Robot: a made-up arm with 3 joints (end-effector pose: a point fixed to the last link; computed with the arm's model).
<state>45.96 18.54 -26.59</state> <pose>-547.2 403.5 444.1 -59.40 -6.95 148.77</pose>
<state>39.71 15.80 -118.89</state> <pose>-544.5 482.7 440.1 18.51 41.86 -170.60</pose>
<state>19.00 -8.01 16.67</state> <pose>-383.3 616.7 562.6 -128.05 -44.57 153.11</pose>
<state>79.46 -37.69 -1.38</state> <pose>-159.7 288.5 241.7 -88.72 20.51 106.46</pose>
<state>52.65 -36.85 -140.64</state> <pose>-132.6 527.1 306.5 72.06 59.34 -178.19</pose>
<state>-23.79 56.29 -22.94</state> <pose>-651.5 329.4 644.5 -127.42 -7.60 -155.88</pose>
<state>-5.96 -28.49 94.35</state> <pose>-224.8 704.6 755.7 112.04 -13.86 -157.16</pose>
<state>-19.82 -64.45 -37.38</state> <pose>46.1 585.3 881.9 -55.53 -49.91 57.96</pose>
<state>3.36 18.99 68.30</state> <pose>-546.6 537.6 621.8 151.34 -25.82 -124.61</pose>
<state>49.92 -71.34 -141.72</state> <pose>129.2 441.7 392.4 47.15 73.91 128.64</pose>
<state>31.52 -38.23 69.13</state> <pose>-154.5 606.9 444.8 174.85 -35.63 164.85</pose>
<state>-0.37 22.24 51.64</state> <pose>-560.3 518.7 643.9 165.57 -31.36 -130.20</pose>
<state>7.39 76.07 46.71</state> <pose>-619.2 120.7 515.8 -168.92 -35.57 -93.15</pose>
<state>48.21 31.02 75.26</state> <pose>-598.4 292.8 434.4 179.20 -59.57 -132.24</pose>
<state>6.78 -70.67 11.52</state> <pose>69.1 582.9 660.6 -119.95 -56.79 84.75</pose>
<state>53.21 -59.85 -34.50</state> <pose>13.8 464.8 375.3 -86.88 16.36 74.45</pose>
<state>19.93 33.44 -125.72</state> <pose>-634.5 443.3 552.7 1.25 44.39 -164.49</pose>
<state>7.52 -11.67 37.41</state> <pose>-357.6 652.2 644.2 -175.10 -48.12 -176.06</pose>
